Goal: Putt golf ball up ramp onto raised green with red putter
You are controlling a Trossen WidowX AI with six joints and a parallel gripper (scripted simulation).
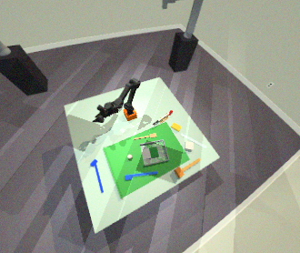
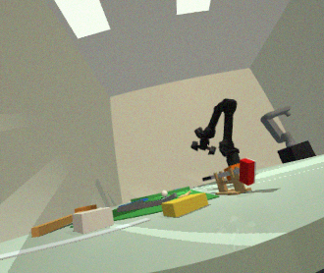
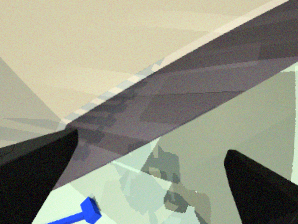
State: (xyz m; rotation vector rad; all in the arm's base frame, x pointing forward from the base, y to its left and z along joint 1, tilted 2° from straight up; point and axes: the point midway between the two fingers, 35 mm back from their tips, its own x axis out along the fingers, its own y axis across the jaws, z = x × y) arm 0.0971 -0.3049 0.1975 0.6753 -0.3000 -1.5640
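My gripper tip is now 440 mm to the right of the wooden stick, 250 mm above it and 210 mm short of it. From my gripper tip the other things lie so: blue putter: 410 mm ahead, 250 mm below, 120 mm to the right; then white golf ball: 350 mm ahead, 230 mm below, 200 mm to the left; then green turf: 380 mm ahead, 370 mm to the left, 260 mm below.
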